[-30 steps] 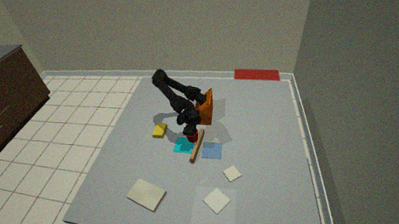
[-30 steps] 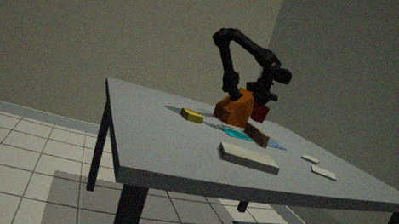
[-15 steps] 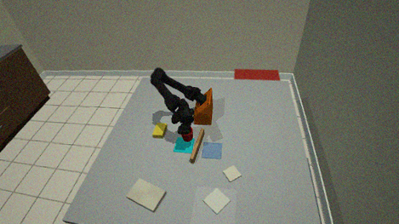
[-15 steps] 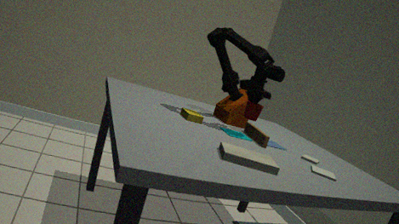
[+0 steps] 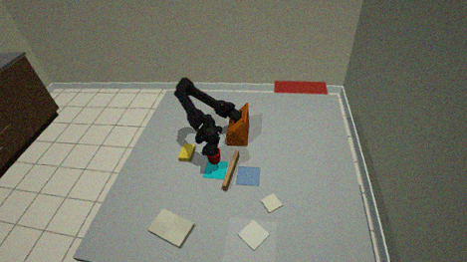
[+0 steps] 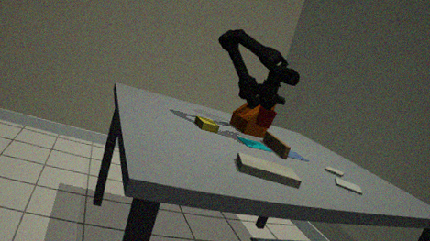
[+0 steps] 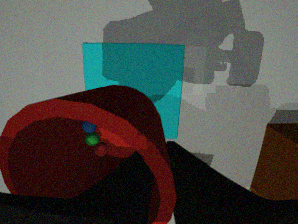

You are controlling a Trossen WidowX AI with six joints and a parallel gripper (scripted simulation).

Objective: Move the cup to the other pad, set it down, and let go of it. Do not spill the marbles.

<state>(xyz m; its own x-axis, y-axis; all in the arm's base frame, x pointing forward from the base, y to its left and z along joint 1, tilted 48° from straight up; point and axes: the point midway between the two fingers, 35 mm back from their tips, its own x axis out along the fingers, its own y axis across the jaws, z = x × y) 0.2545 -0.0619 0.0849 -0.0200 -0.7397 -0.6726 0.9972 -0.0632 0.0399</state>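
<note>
Now: the green marble 50 mm ahead of my gripper tip, 10 mm to the left of it and 20 mm below it. Also, from my gripper tip: red cup (30 mm ahead); then cyan pad (30 mm ahead, 10 mm to the right, 130 mm below); then wooden bar (50 mm ahead, 80 mm to the left, 100 mm below).
</note>
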